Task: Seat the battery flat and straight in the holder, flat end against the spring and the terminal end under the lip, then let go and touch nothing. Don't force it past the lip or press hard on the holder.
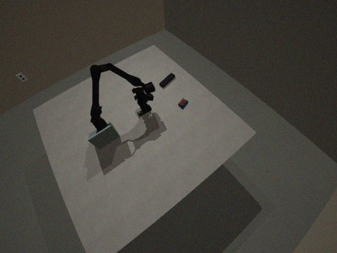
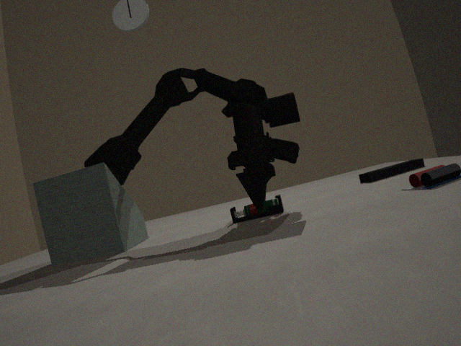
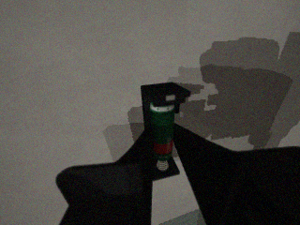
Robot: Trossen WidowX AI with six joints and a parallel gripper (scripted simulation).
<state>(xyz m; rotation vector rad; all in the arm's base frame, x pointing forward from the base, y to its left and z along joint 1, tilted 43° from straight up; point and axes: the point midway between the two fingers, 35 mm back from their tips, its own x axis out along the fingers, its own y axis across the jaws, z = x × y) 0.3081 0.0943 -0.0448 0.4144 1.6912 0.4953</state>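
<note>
Right now my gripper tip is right at the battery. Round my gripper tip: black bar (31 cm ahead, 18 cm to the left).
</note>
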